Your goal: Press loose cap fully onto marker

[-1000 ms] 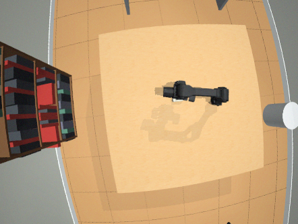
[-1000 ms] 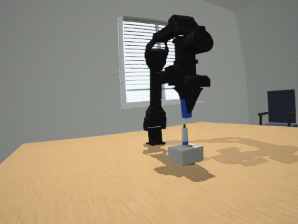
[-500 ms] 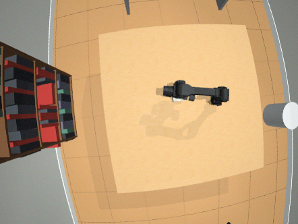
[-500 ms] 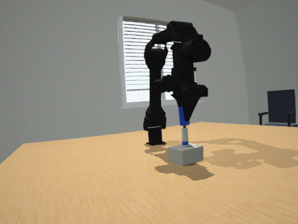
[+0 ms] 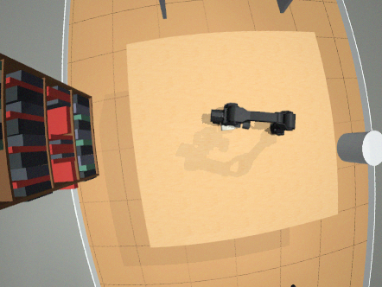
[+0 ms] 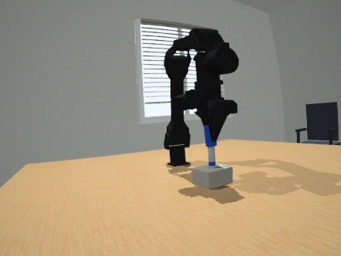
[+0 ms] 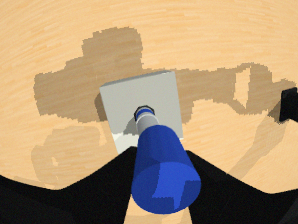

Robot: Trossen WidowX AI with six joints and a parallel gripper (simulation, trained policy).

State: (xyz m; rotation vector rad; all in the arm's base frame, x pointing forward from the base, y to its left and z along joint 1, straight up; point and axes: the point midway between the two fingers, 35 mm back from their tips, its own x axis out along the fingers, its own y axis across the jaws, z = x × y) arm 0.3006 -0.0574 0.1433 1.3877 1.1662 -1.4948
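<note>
Now: gripper tip 1 cm below the blue cap. From my gripper tip the other things lie so: pale holder block: 9 cm below.
</note>
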